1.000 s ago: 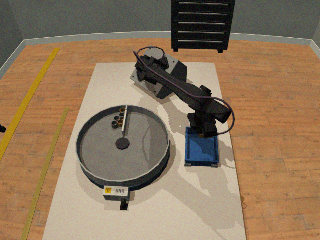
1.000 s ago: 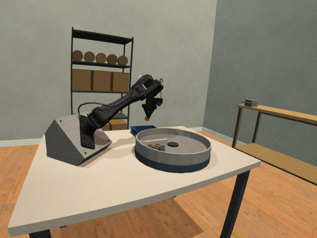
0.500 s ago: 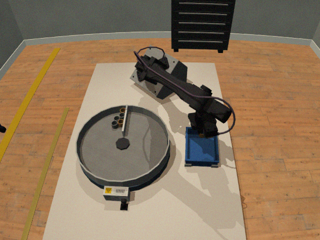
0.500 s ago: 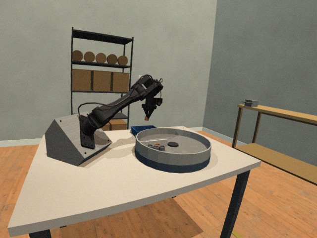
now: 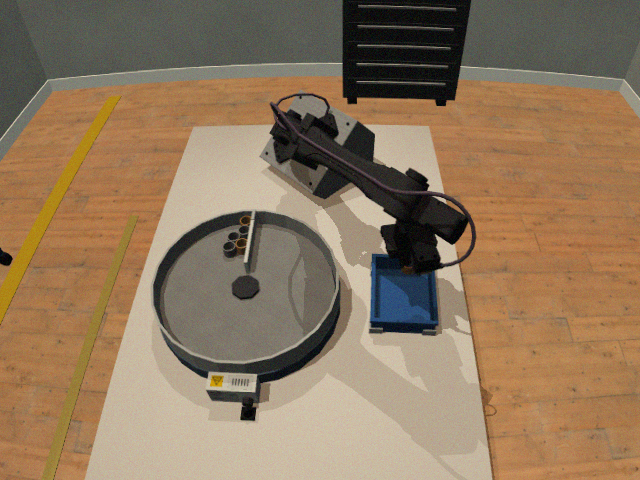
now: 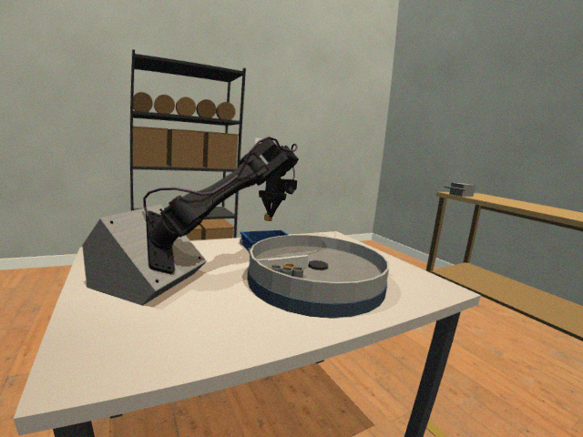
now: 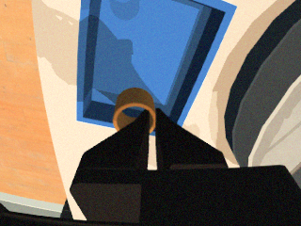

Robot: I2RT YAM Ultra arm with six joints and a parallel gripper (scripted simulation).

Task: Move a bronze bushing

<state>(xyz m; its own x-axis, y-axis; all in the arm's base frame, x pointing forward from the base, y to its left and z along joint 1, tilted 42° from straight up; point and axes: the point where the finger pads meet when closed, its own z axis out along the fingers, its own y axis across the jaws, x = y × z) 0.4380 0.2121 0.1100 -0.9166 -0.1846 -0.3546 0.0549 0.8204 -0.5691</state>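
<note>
The blue crate lies 12 cm below my hand and 1 cm to the left of it. Also, from my hand: grey turntable 34 cm to the right, 9 cm below, 8 cm behind.
</note>
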